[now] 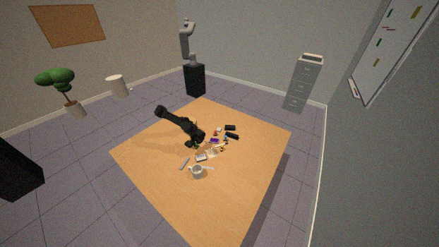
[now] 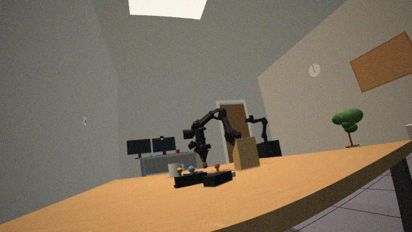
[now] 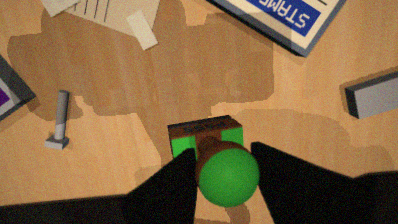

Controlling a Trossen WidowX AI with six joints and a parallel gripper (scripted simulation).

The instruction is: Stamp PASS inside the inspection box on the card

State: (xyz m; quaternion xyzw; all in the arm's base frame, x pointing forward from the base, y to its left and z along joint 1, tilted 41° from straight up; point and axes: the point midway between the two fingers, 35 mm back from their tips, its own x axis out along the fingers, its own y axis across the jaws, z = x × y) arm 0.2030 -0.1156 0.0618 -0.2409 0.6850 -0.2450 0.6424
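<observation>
Right now my gripper tip is 50 mm short of the purple ink pad, 190 mm to the right of it and 70 mm above it. Also, from my gripper tip: green-knobbed pass stamp (10 mm to the left, 20 mm below); cream card (120 mm ahead, 60 mm to the left, 70 mm below); white mug (160 mm ahead, 170 mm to the right, 40 mm below).
</observation>
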